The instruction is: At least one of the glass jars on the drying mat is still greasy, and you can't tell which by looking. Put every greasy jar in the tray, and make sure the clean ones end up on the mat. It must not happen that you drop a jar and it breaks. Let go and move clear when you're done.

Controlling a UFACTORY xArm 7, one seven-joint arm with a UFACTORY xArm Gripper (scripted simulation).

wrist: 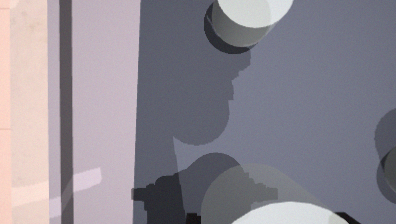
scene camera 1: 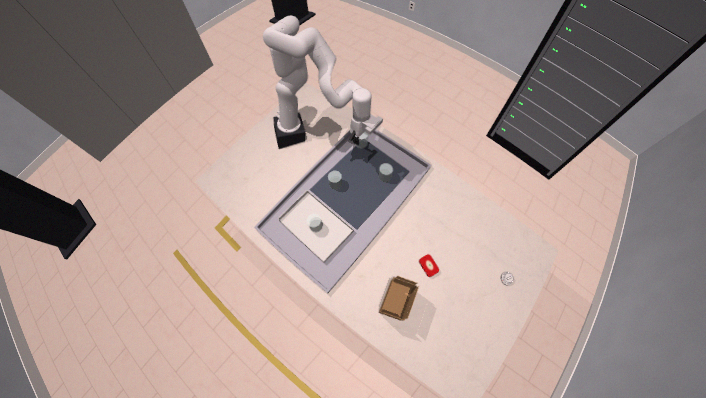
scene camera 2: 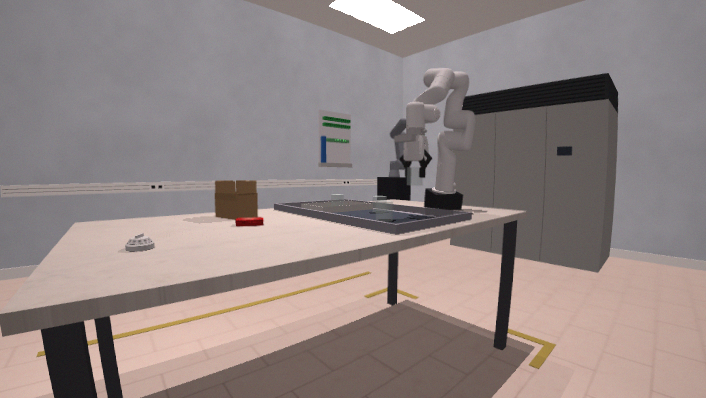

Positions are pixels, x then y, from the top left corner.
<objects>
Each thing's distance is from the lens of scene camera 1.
pale tray (scene camera 1: 335,231): 1.32 m
dark drying mat (scene camera 1: 362,191): 1.39 m
</objects>
